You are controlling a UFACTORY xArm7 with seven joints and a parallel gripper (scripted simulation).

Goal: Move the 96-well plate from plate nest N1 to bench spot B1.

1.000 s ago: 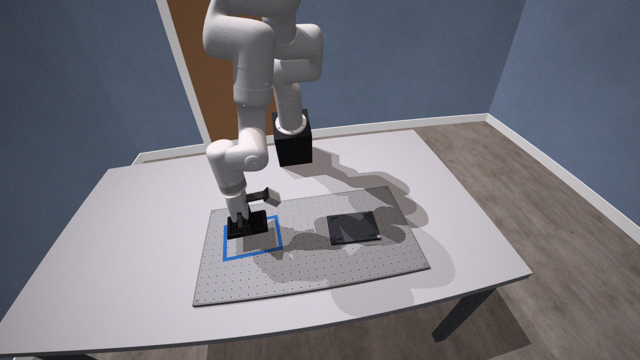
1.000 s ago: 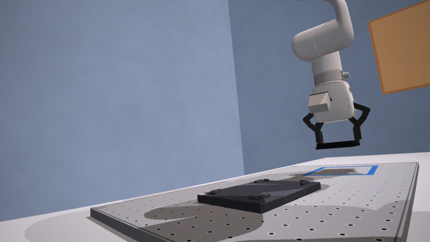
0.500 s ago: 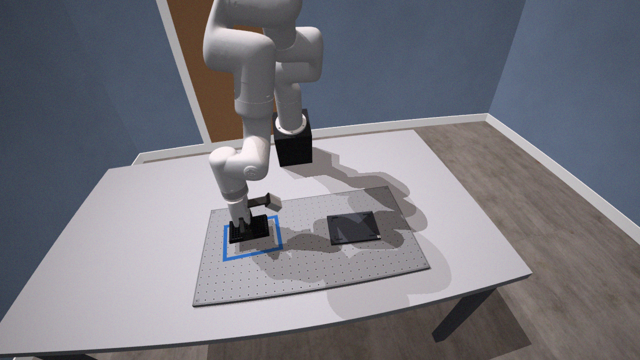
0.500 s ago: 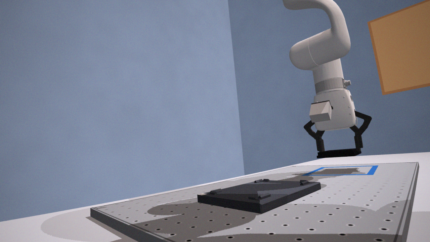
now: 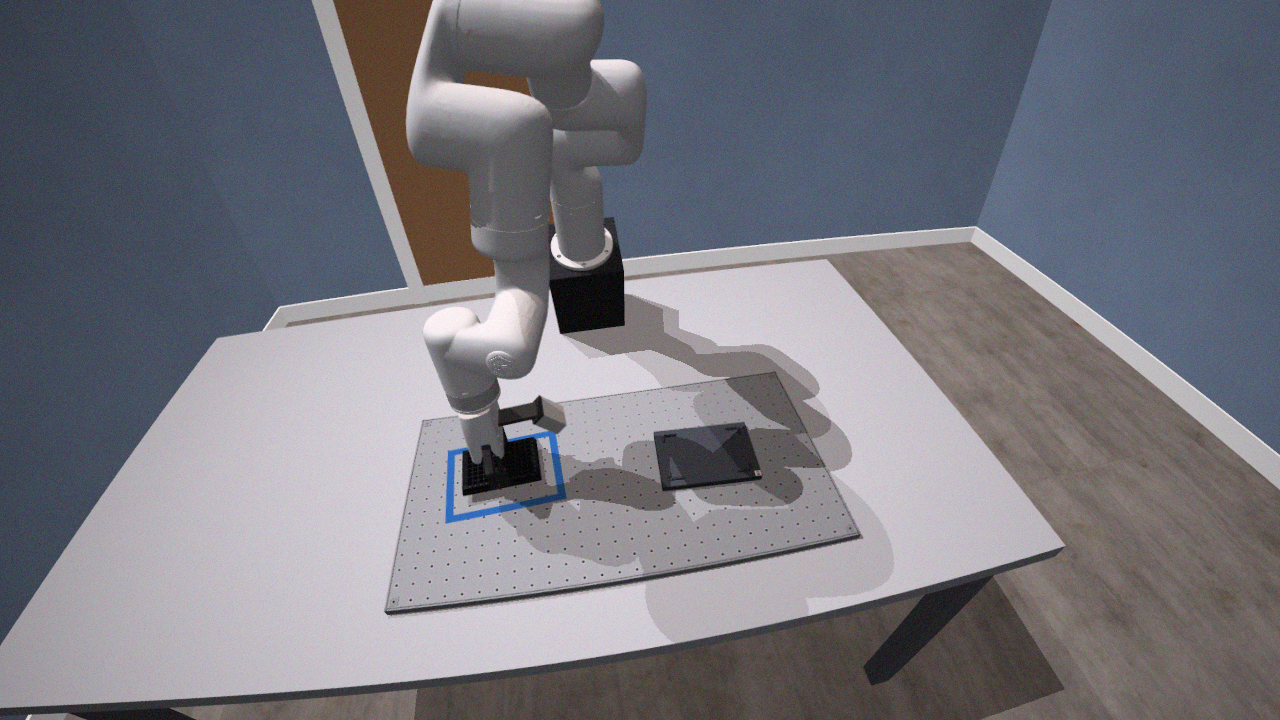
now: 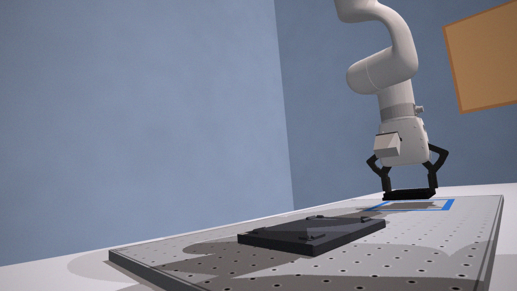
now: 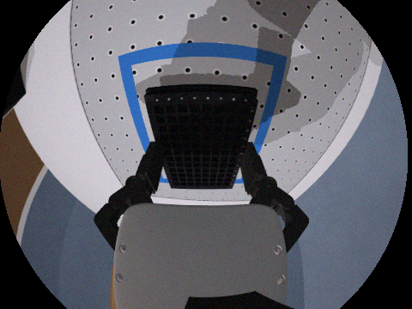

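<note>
The black 96-well plate is 10 mm below my hand. Also, from my hand: dark plate nest N1: 340 mm to the left, 30 mm below, 20 mm ahead; label: 420 mm to the left, 70 mm ahead, 20 mm below.
</note>
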